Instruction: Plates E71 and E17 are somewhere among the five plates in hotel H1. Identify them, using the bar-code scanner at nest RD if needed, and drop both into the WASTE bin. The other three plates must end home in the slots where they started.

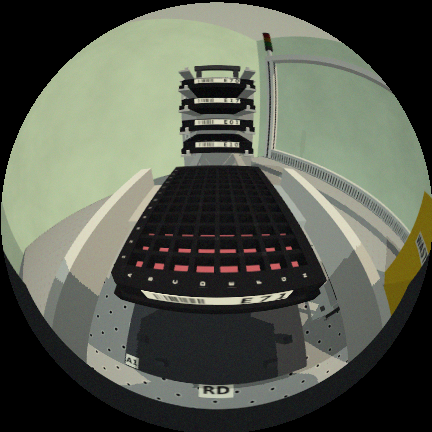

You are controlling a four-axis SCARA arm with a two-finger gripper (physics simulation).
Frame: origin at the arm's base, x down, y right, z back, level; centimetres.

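Seen in the pictures: gripper, between the fingertips: (216, 176).
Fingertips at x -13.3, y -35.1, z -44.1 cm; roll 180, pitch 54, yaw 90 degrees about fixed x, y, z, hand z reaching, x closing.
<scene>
A point is followed by its place in that frame.
My gripper (216, 176) {x -13.3, y -35.1, z -44.1 cm} is shut on plate E71 (217, 280) {x -13.1, y -28.7, z -39.4 cm}, a black well plate with red in its front rows of wells and its bar-code label facing me. Its pale fingers run along both sides. The plate is level, over the dark base of nest RD (205, 345) {x -7.3, y -27.5, z -37.7 cm}, with a gap seen below its front edge. Hotel H1 (248, 74) {x -24.6, y -39.6, z -52.0 cm} stands behind, holding black plates: top one (217, 81) {x -22.9, y -41.1, z -48.6 cm} with a label that seems to read E70, then E17 (217, 101) {x -20.1, y -41.1, z -48.5 cm}, E01 (217, 122) {x -17.4, y -41.1, z -48.5 cm} and E10 (217, 144) {x -14.6, y -41.1, z -48.5 cm}. The yellow WASTE bin (400, 272) shows partly at the right.
The tag RD (216, 391) {x -1.3, y -22.4, z -34.8 cm} is on the perforated deck in front of the nest, and a tag A1 (132, 361) {x -7.3, y -28.3, z -32.3 cm} is at its left corner. A framed panel with a grey post (272, 105) {x -29.0, y -68.9, z -100.6 cm} and a signal light (268, 42) {x -74.2, y -69.0, z -101.2 cm} stands at the back right.
</scene>
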